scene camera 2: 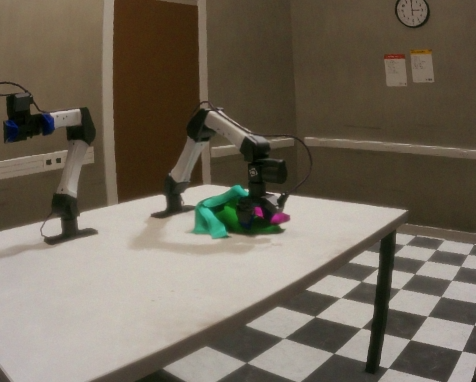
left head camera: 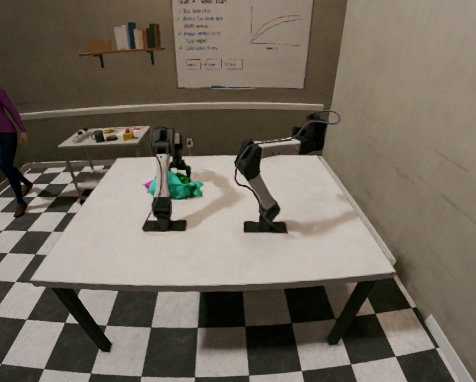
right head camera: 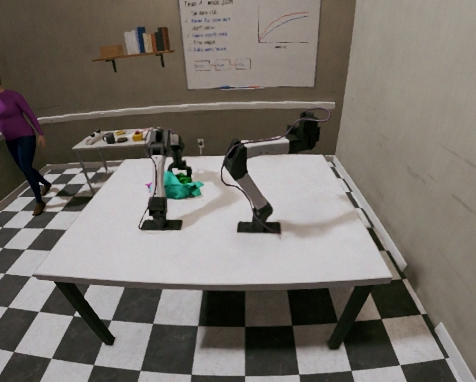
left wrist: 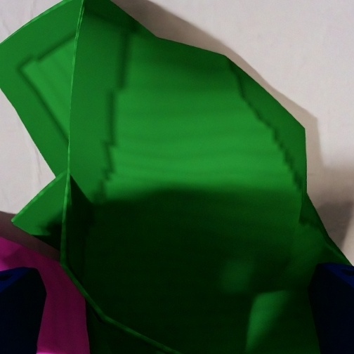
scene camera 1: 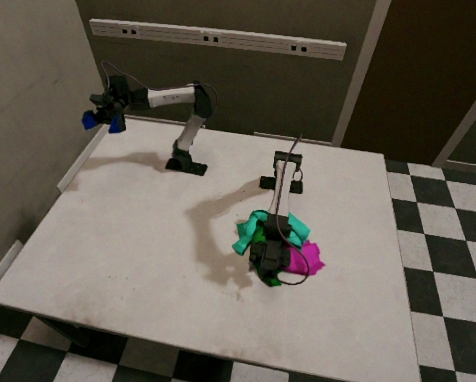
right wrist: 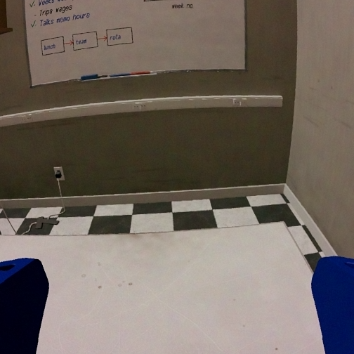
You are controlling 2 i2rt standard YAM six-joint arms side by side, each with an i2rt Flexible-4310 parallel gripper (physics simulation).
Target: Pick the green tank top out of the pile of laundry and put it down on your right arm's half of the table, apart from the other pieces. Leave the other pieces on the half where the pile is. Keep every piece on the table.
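Note:
The green tank top (left wrist: 200,150) (scene camera 1: 269,279) (scene camera 2: 231,218) lies in the pile, with folds rising toward the left wrist camera. A teal piece (scene camera 1: 299,230) (scene camera 2: 212,225) (left head camera: 186,190) lies against it on the side nearer the arm bases. A magenta piece (scene camera 1: 309,259) (scene camera 2: 279,218) (left wrist: 65,310) lies beside it. My left gripper (left wrist: 176,286) (scene camera 2: 257,216) is open and low over the pile, with green cloth between its spread fingers; the wrist hides part of the pile in scene camera 1. My right gripper (right wrist: 180,278) (scene camera 1: 103,123) is open and empty, raised high over its half.
The white table (left head camera: 215,255) carries both arm bases. The right arm (left head camera: 262,192) reaches toward the far right edge. A wall (left head camera: 410,125) stands close to the table's right side in the left head camera. A side table (left head camera: 107,141) with small items stands beyond the far left corner.

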